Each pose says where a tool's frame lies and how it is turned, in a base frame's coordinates. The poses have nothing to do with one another.
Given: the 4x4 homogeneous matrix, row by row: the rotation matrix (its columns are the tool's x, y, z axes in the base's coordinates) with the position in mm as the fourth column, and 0 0 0 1 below. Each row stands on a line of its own.
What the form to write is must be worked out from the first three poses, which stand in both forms.
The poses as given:
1:
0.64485, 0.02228, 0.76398, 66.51
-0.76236, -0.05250, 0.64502, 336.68
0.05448, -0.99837, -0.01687, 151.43
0, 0, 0, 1
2:
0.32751, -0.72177, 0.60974, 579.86
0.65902, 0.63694, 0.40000, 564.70
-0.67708, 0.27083, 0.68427, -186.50
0, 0, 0, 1
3:
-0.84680, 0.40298, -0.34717, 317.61
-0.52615, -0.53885, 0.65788, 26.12
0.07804, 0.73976, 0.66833, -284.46
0, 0, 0, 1
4:
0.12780, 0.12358, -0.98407, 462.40
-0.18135, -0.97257, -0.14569, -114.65
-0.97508, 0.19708, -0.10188, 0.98
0, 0, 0, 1
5:
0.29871, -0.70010, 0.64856, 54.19
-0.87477, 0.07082, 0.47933, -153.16
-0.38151, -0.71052, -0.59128, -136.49
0, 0, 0, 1
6:
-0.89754, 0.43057, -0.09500, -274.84
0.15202, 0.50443, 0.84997, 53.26
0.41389, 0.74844, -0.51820, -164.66
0, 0, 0, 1
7:
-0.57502, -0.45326, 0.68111, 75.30
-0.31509, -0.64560, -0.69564, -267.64
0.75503, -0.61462, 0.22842, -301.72
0, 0, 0, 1
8:
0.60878, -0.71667, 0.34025, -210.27
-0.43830, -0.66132, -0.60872, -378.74
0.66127, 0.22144, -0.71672, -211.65
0, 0, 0, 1
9:
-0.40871, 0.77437, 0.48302, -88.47
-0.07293, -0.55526, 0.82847, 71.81
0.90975, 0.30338, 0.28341, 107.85
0, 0, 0, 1
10:
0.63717, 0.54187, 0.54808, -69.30
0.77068, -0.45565, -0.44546, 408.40
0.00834, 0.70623, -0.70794, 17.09
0, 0, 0, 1
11:
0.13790, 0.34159, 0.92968, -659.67
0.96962, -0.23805, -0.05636, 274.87
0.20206, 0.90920, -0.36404, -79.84
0, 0, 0, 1
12:
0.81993, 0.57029, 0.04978, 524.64
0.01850, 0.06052, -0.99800, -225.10
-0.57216, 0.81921, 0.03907, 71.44
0, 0, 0, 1
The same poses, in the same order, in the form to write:
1: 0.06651, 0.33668, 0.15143, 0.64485, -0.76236, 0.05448, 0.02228, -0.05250, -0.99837
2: 0.57986, 0.56470, -0.18650, 0.32751, 0.65902, -0.67708, -0.72177, 0.63694, 0.27083
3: 0.31761, 0.02612, -0.28446, -0.84680, -0.52615, 0.07804, 0.40298, -0.53885, 0.73976
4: 0.46240, -0.11465, 0.00098, 0.12780, -0.18135, -0.97508, 0.12358, -0.97257, 0.19708
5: 0.05419, -0.15316, -0.13649, 0.29871, -0.87477, -0.38151, -0.70010, 0.07082, -0.71052
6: -0.27484, 0.05326, -0.16466, -0.89754, 0.15202, 0.41389, 0.43057, 0.50443, 0.74844
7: 0.07530, -0.26764, -0.30172, -0.57502, -0.31509, 0.75503, -0.45326, -0.64560, -0.61462
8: -0.21027, -0.37874, -0.21165, 0.60878, -0.43830, 0.66127, -0.71667, -0.66132, 0.22144
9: -0.08847, 0.07181, 0.10785, -0.40871, -0.07293, 0.90975, 0.77437, -0.55526, 0.30338
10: -0.06930, 0.40840, 0.01709, 0.63717, 0.77068, 0.00834, 0.54187, -0.45565, 0.70623
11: -0.65967, 0.27487, -0.07984, 0.13790, 0.96962, 0.20206, 0.34159, -0.23805, 0.90920
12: 0.52464, -0.22510, 0.07144, 0.81993, 0.01850, -0.57216, 0.57029, 0.06052, 0.81921
